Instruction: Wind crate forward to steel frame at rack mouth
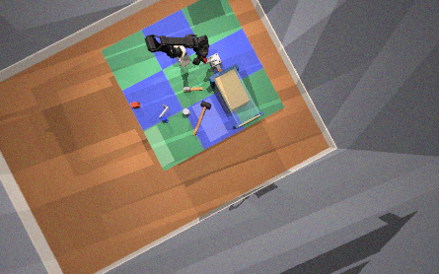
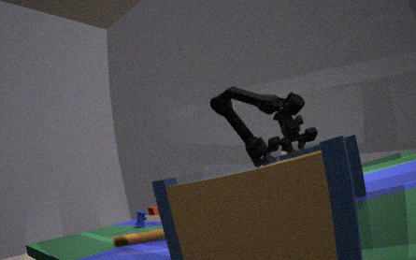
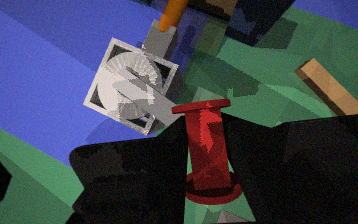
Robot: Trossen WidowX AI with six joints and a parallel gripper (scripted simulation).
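Right now my gripper tip is 10 mm past the winch, 80 mm to the right of it and 100 mm above it. From my gripper tip the other things lie so: blue-framed guard cubby: 410 mm ahead, 60 mm to the left, 50 mm below; then red grip: 20 mm behind, 10 mm to the right; then blue piece: 200 mm ahead, 590 mm to the right, 100 mm below.
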